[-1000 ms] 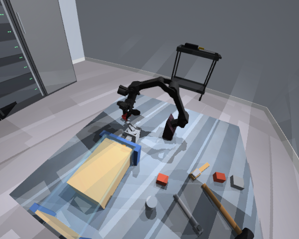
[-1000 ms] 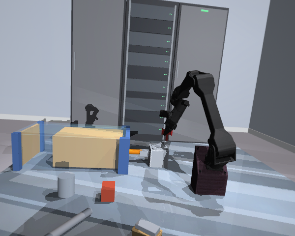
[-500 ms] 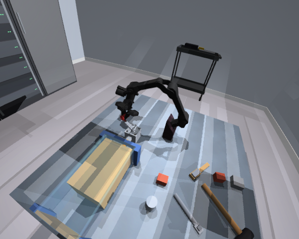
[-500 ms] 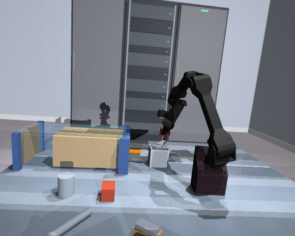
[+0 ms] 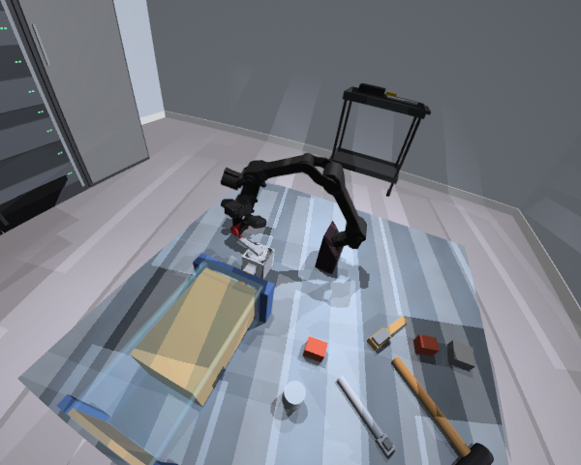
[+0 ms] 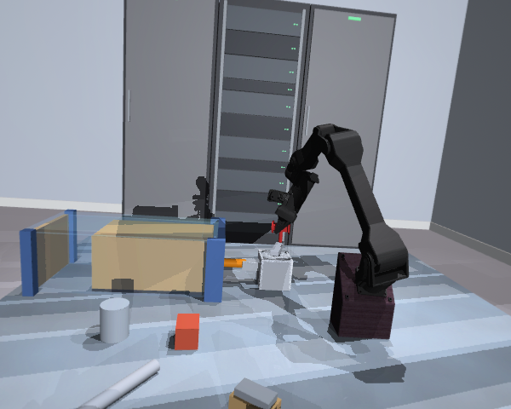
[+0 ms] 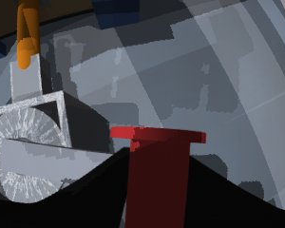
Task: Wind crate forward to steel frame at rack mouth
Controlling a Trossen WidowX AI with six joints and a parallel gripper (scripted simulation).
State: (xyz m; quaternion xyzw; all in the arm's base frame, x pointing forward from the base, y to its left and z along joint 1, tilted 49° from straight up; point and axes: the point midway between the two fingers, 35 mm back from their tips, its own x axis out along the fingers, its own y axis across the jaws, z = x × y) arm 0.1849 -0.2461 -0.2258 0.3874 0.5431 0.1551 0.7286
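Now: gripper tip 4 cm to the right of the crank handle, 3 cm above it and 1 cm past it. Round my gripper tip: red knob: 2 cm behind; grey winch: 10 cm below, 9 cm to the left, 1 cm behind; frame: 16 cm ahead, 12 cm to the left, 2 cm below.
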